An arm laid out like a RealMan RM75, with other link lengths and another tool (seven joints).
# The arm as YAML. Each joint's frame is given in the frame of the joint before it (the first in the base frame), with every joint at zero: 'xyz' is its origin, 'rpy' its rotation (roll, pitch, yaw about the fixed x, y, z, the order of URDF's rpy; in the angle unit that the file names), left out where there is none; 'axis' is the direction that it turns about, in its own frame. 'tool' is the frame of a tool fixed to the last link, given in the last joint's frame.
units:
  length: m
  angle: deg
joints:
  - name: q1
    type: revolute
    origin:
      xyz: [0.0, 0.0, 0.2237]
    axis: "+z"
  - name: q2
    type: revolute
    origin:
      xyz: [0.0, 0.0, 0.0]
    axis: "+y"
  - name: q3
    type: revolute
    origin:
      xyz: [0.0, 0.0, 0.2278]
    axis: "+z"
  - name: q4
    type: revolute
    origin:
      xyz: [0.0, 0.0, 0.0]
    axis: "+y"
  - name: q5
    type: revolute
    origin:
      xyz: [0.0, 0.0, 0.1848]
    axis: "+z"
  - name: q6
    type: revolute
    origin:
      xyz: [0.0, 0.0, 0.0]
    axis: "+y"
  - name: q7
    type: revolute
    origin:
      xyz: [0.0, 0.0, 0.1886]
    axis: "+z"
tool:
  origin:
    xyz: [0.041, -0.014, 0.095]
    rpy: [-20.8, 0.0, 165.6]
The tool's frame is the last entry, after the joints.
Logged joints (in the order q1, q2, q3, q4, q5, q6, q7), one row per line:
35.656 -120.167 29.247 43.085 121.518 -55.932 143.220
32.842 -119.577 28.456 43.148 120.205 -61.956 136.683
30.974 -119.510 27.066 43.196 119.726 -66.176 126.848
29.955 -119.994 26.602 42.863 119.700 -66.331 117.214
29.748 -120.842 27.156 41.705 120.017 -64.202 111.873
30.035 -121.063 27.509 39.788 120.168 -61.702 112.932
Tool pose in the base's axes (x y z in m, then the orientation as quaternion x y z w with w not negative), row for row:
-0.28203 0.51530 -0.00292 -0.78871 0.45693 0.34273 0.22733
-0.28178 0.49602 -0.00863 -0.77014 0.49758 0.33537 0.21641
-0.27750 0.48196 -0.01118 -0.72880 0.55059 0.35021 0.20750
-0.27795 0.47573 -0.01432 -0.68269 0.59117 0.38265 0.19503
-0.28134 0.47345 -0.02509 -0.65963 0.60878 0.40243 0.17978
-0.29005 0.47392 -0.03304 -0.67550 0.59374 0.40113 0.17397
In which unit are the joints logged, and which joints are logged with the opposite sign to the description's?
The joints are logged in degrees. Opposite sign: q1, q6, q7.
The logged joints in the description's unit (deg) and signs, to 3 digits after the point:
-35.656 -120.167 29.247 43.085 121.518 55.932 -143.220
-32.842 -119.577 28.456 43.148 120.205 61.956 -136.683
-30.974 -119.510 27.066 43.196 119.726 66.176 -126.848
-29.955 -119.994 26.602 42.863 119.700 66.331 -117.214
-29.748 -120.842 27.156 41.705 120.017 64.202 -111.873
-30.035 -121.063 27.509 39.788 120.168 61.702 -112.932

